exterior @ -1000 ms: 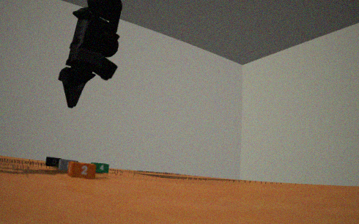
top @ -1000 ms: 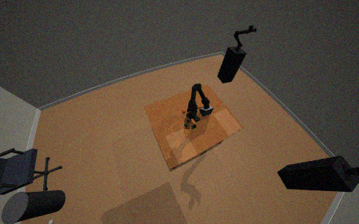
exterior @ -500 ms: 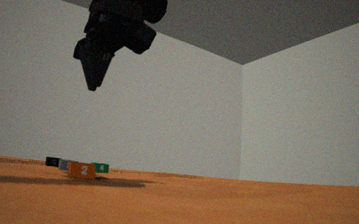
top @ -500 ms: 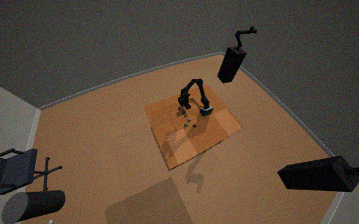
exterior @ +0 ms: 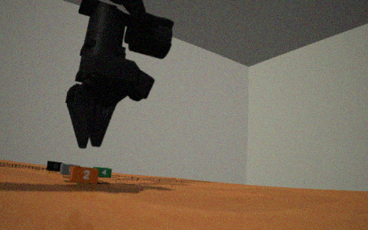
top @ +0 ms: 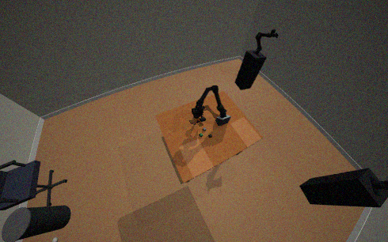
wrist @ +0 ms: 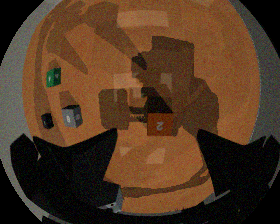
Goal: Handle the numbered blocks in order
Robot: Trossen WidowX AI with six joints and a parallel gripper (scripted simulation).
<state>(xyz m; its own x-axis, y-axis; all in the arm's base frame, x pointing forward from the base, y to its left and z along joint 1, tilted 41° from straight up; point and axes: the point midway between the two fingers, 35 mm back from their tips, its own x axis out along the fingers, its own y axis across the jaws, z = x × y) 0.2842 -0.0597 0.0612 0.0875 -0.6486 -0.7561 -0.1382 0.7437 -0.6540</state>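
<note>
The orange block lies 40 mm below my gripper tip. From my gripper tip the other things lie so: green block (50 mm ahead, 200 mm to the left, 40 mm below); black block (50 mm behind, 240 mm to the left, 40 mm below); grey block (20 mm behind, 140 mm to the left, 40 mm below).
</note>
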